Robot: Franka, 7 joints.
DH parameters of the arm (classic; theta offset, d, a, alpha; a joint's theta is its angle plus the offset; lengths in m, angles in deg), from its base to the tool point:
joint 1: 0 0.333 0 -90
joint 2: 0 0 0 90
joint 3: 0 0.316 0.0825 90
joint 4: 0 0 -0.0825 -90
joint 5: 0 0.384 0 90
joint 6: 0 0 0.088 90
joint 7: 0 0.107 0 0
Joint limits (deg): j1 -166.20..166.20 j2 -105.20..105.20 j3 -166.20..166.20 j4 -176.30..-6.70 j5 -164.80..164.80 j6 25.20..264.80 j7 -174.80..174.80
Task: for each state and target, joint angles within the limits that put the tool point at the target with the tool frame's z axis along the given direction. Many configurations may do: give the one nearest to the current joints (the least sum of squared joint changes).
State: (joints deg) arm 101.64 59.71 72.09 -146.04 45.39 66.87 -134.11
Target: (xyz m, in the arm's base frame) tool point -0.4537 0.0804 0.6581 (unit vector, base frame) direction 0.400 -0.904 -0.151
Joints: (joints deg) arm 80.21 49.20 109.77 -101.06 36.82 76.88 -134.11
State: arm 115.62 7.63 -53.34 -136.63 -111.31 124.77 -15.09
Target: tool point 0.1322 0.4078 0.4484 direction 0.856 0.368 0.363
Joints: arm 112.83 -24.65 -28.70 -152.81 -132.13 88.68 -15.09
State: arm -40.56 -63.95 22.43 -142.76 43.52 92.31 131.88
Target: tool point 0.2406 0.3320 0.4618 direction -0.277 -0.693 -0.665
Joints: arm -42.44 -69.43 69.95 -117.24 17.70 58.31 131.88
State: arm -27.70 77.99 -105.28 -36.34 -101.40 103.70 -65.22
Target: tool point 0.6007 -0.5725 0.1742 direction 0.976 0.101 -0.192
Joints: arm -42.95 103.70 -138.13 -6.74 -138.35 127.40 -65.22
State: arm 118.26 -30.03 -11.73 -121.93 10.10 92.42 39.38
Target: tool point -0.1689 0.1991 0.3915 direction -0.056 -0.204 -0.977
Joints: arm 126.86 -51.46 0.48 -166.24 10.50 106.99 39.38
